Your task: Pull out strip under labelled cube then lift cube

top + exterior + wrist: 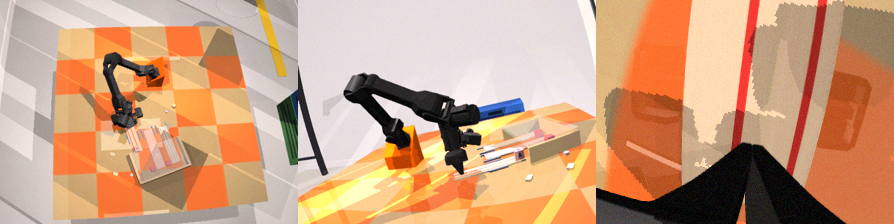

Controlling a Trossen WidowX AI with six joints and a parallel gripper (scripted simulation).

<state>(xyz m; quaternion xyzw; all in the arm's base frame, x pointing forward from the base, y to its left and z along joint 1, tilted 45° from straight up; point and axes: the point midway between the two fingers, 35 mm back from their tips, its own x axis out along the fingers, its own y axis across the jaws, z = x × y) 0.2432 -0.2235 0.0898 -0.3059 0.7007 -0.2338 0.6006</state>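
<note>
Now: the red-lined strip 90 mm ahead of my gripper tip and 20 mm to the left of it.
</note>
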